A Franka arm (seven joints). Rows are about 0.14 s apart.
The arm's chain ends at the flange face. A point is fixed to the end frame.
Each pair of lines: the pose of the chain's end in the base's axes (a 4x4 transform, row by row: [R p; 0 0 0 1], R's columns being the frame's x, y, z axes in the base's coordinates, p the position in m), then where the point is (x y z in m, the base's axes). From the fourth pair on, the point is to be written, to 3 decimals.
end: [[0.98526 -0.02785 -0.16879 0.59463], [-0.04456 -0.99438 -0.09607 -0.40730], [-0.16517 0.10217 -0.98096 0.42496], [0 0 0 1]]
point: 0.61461 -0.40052 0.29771
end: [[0.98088 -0.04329 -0.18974 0.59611], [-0.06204 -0.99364 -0.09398 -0.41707], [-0.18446 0.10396 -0.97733 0.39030], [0 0 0 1]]
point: 0.61370 -0.41076 0.26268
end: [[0.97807 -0.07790 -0.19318 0.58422], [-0.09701 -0.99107 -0.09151 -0.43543], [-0.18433 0.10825 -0.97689 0.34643], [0 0 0 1]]
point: 0.60198 -0.43028 0.21878
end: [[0.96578 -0.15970 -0.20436 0.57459], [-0.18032 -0.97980 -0.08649 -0.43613], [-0.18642 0.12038 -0.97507 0.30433], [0 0 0 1]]
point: 0.592 -0.434 0.177
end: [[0.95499 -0.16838 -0.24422 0.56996], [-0.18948 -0.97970 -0.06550 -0.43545], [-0.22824 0.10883 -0.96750 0.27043], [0 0 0 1]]
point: 0.582 -0.431 0.142
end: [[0.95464 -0.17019 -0.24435 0.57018], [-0.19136 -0.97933 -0.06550 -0.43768], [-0.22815 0.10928 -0.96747 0.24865], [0 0 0 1]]
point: 0.583 -0.433 0.120
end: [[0.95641 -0.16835 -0.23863 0.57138], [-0.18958 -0.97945 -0.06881 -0.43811], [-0.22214 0.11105 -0.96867 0.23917], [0 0 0 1]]
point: 0.585 -0.434 0.111
